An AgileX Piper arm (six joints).
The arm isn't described. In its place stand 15 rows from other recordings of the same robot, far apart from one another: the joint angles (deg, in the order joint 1, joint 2, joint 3, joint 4, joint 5, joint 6), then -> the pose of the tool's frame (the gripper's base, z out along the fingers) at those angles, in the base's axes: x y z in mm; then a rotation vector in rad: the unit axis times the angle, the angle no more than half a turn.
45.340 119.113 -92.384 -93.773 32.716 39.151 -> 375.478, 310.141, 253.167, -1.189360, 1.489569, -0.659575
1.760 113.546 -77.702 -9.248 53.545 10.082 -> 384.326, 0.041, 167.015, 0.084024, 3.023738, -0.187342
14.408 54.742 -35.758 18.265 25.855 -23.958 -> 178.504, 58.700, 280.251, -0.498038, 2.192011, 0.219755
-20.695 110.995 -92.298 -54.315 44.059 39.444 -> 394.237, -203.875, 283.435, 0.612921, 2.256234, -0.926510
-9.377 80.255 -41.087 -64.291 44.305 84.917 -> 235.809, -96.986, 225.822, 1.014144, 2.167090, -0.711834
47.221 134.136 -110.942 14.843 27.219 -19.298 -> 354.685, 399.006, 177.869, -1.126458, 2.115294, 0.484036
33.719 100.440 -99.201 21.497 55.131 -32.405 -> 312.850, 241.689, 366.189, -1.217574, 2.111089, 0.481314
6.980 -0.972 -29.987 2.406 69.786 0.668 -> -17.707, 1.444, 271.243, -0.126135, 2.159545, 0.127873
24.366 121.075 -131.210 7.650 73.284 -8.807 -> 416.947, 201.574, 355.067, -0.738680, 2.488728, 0.279071
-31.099 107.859 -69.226 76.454 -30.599 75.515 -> 332.547, -253.189, 225.003, 2.022820, -0.354052, 0.821602
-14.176 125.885 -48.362 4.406 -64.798 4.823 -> 369.809, -99.935, 84.276, 0.360504, 1.670502, -0.156444
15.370 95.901 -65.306 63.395 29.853 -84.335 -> 341.687, 135.927, 259.026, -0.976069, 1.992195, 0.435819
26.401 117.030 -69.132 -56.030 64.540 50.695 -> 351.666, 98.502, 142.154, -0.215134, 2.628840, -1.120588
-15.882 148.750 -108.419 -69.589 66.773 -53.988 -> 450.949, -209.788, 64.854, 1.369880, -1.758325, 0.925790
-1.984 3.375 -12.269 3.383 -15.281 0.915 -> 37.897, -2.729, 304.027, 0.071135, 1.059820, 0.026374
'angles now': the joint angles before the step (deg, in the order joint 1, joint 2, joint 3, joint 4, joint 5, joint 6). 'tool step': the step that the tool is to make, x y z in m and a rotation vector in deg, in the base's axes. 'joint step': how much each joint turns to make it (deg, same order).
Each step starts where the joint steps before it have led.
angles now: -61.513 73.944 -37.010 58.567 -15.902 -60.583
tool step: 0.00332 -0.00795 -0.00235 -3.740 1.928 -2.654
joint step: 1.460 2.647 -0.385 -3.295 -6.997 2.749
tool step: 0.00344 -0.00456 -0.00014 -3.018 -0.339 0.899
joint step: 0.006 1.392 0.002 -8.780 -2.612 7.970
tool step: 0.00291 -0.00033 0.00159 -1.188 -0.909 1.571
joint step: -0.003 0.132 0.005 -5.197 -0.203 4.920
